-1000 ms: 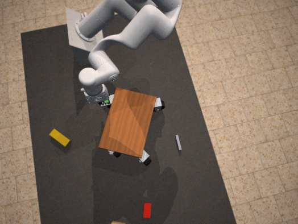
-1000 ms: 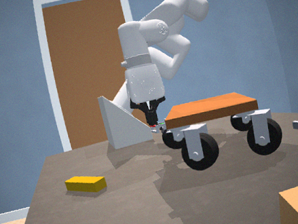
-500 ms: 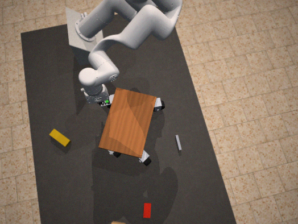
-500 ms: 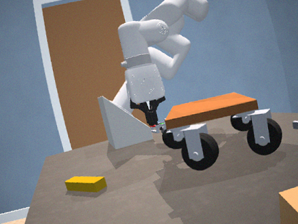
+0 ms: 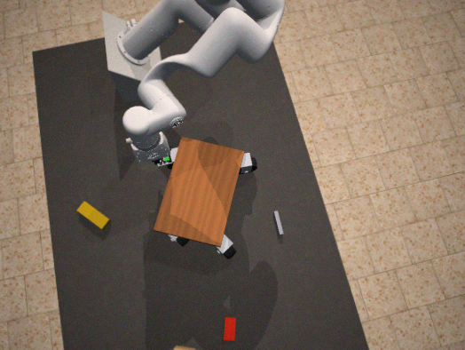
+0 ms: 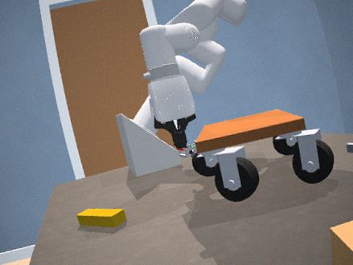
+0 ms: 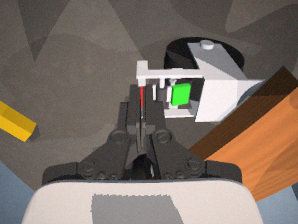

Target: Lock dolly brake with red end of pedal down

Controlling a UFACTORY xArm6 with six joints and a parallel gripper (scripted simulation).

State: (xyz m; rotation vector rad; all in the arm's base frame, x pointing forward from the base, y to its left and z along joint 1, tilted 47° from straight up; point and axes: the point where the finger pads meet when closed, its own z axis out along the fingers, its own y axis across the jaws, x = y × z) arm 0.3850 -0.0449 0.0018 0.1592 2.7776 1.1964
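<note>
Now: the pedal 30 mm below my hand and 10 mm to the left of it. Round my hand: grey bar (310 mm to the left, 300 mm ahead, 100 mm below); red block (550 mm ahead, 100 mm below, 60 mm to the left); yellow block (250 mm to the right, 100 mm below, 90 mm ahead).
</note>
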